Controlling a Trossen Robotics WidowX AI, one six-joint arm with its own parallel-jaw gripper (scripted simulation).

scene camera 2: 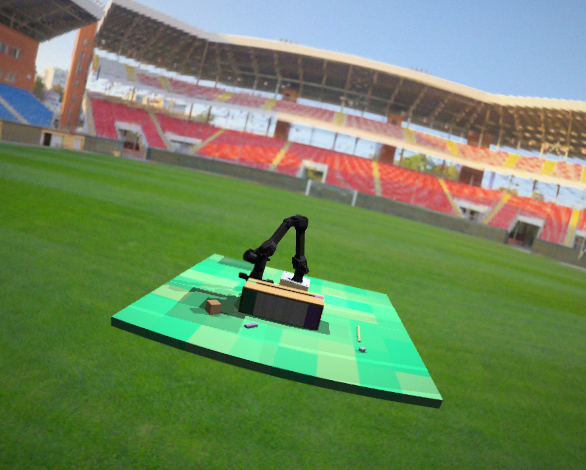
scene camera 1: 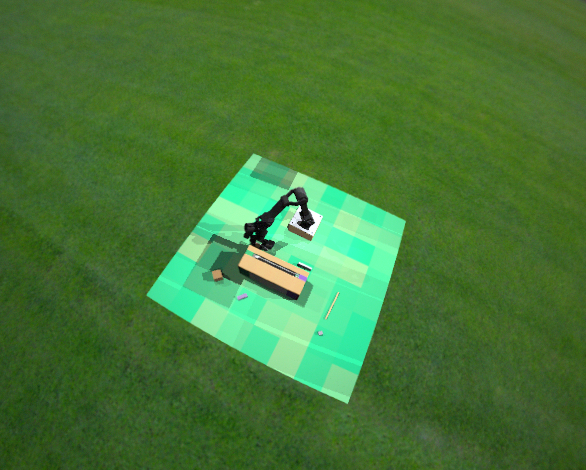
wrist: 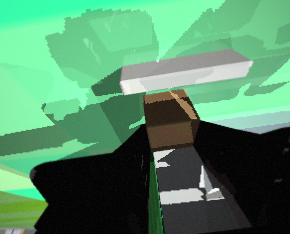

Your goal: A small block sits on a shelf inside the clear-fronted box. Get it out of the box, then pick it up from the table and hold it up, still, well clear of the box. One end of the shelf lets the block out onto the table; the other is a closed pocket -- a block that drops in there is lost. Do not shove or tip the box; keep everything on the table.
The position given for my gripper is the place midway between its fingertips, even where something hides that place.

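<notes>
There is my gripper [wrist: 165,125], which I can see here, and along with it I see a small block [wrist: 172,122].
</notes>
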